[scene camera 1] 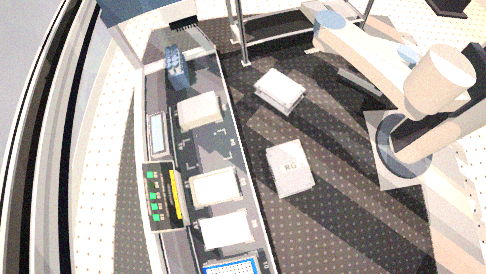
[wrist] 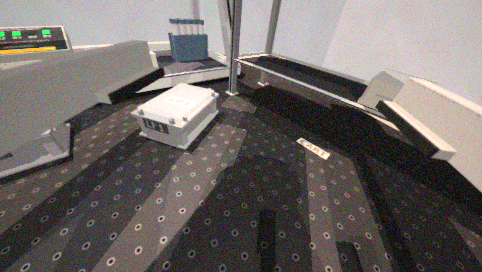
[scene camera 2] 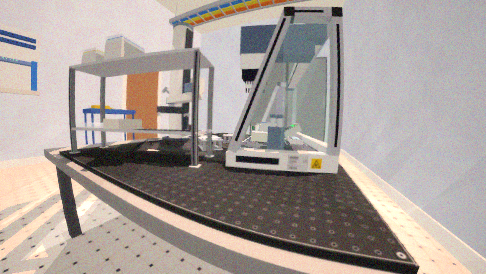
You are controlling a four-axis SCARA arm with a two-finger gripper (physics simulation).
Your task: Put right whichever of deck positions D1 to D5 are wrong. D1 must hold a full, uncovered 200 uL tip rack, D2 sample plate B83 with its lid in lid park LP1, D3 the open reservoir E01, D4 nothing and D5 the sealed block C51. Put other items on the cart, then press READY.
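Frame: origin at the arm's base, x up, y back, z right, level; millimetres.
Seen in the pictures: gripper, fingertip midpoint: (wrist: pixel 269 73) (scene camera 2: pixel 174 114); arm's base, link origin: (scene camera 1: pixel 403 145) (scene camera 2: pixel 178 139).
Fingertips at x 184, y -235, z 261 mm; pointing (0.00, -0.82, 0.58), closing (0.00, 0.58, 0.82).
Pixels of each thing's top centre, then the offset from my fingertips to it. "pt": a spot on its surface instead.
- blue-edged tip rack, surface spot: (scene camera 1: pixel 230 268) pt dx -29, dy -383, dz -572 mm
- white plate, top centre: (scene camera 1: pixel 224 230) dx -112, dy -408, dz -479 mm
- white-topped reservoir, top centre: (scene camera 1: pixel 212 186) (wrist: pixel 12 68) dx -95, dy -434, dz -358 mm
- cream block, top centre: (scene camera 1: pixel 196 106) (scene camera 2: pixel 265 131) dx -79, dy -483, dz -115 mm
- lid park LP1, surface spot: (wrist: pixel 177 107) pt dx -114, dy -182, dz -45 mm
- panel, surface spot: (scene camera 1: pixel 164 196) pt dx -62, dy -562, dz -390 mm
- pale box, top centre: (wrist: pixel 407 80) (scene camera 1: pixel 317 8) (scene camera 2: pixel 123 118) dx -30, dy -17, dz +297 mm
- enclosure's slanted frame, surface spot: (scene camera 2: pixel 265 75) pt dx +105, dy -558, dz +188 mm
My gripper (wrist: pixel 269 73) is open and empty, in the air above the bench near the cart (scene camera 1: pixel 242 35) (scene camera 2: pixel 196 110) (wrist: pixel 234 60). In scene camera 1, a blue-edged tip rack (scene camera 1: pixel 230 268), cut off by the frame, stands at D1. A white plate (scene camera 1: pixel 226 231) is at D2; I cannot read its label. The white-topped reservoir (scene camera 1: pixel 216 188) is at D3. D4 shows bare corner brackets. A cream block (scene camera 1: pixel 199 109) is at D5. The lid park LP1 (scene camera 1: pixel 280 89) (wrist: pixel 177 107) appears to bear a pale translucent lid. The panel (scene camera 1: pixel 164 196) (wrist: pixel 27 49) shows D4 dark, the others green.
The RG stand (scene camera 1: pixel 290 167) is on the bench beside the deck. A blue tube rack (scene camera 1: pixel 177 70) (scene camera 2: pixel 275 136) (wrist: pixel 189 46) stands at the deck's end, past D5. A pale box (scene camera 2: pixel 122 123) is on the cart's lower shelf. The enclosure's slanted frame (scene camera 2: pixel 265 75) rises beside the cart.
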